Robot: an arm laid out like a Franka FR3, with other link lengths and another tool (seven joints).
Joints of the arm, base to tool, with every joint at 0 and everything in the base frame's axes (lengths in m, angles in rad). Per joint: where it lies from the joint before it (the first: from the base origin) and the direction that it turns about. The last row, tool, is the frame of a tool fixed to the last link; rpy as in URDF.
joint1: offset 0 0 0.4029 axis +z
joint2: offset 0 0 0 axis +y
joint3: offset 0 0 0.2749 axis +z
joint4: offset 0.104 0 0 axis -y
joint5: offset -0.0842 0 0.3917 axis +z
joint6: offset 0 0 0 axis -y
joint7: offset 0.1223 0 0 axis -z
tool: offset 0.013 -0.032 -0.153 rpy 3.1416 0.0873 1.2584
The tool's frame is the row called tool.
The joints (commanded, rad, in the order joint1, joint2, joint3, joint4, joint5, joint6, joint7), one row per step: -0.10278 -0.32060 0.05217 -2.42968 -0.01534 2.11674 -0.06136; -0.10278 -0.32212 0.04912 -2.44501 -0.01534 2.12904 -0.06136; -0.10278 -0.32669 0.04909 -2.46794 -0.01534 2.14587 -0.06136; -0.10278 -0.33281 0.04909 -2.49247 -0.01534 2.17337 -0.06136; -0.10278 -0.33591 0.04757 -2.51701 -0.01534 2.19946 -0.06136; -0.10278 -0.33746 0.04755 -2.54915 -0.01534 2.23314 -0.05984; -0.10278 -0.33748 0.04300 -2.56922 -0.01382 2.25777 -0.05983
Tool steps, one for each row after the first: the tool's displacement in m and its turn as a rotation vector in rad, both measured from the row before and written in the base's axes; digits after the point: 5 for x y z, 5 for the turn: -0.00266 -0.00146 -0.00543 0.00107 0.00141 -0.00278; -0.00409 0.00012 -0.00707 0.00002 0.00154 0.00009; -0.00307 0.00012 -0.00556 -0.00056 -0.00906 0.00040; -0.00354 -0.00060 -0.00728 0.00032 -0.00469 -0.00108; -0.00496 0.00018 -0.01078 0.00009 -0.00313 -0.00110; -0.00302 -0.00195 -0.00669 0.00265 -0.00482 -0.00487
